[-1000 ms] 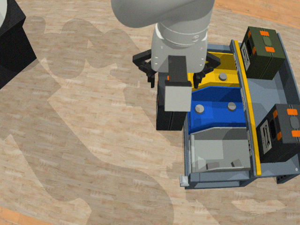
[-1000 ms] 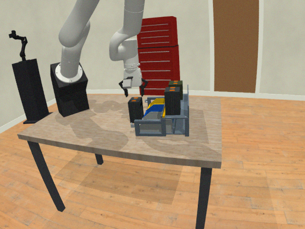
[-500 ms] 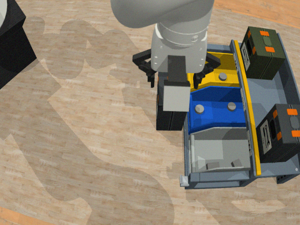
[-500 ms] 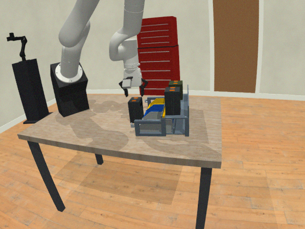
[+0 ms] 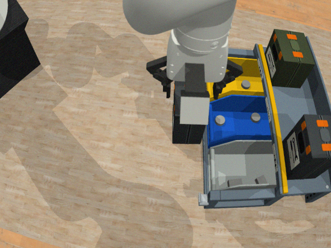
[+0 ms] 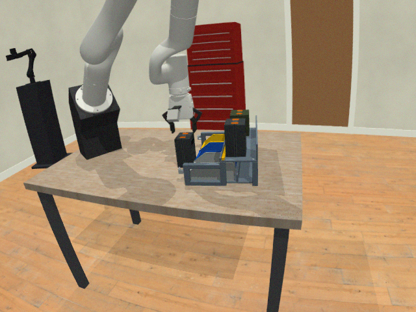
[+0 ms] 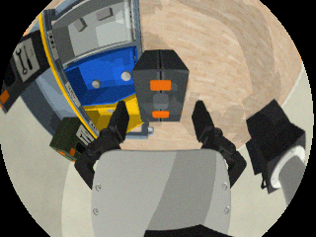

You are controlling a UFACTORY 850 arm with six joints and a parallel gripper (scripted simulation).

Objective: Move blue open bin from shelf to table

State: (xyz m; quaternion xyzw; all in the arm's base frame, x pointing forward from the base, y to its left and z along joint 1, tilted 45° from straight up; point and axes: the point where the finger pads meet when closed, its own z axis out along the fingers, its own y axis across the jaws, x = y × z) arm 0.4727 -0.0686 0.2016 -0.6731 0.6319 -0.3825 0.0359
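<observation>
The black case lies 9 cm below my hand. From my hand the other things lie so: yellow bin (15 cm ahead, 11 cm below, 9 cm to the left); then grey bin (13 cm to the right, 12 cm ahead, 11 cm below); then blue open bin (13 cm ahead, 11 cm below, 2 cm to the right).
</observation>
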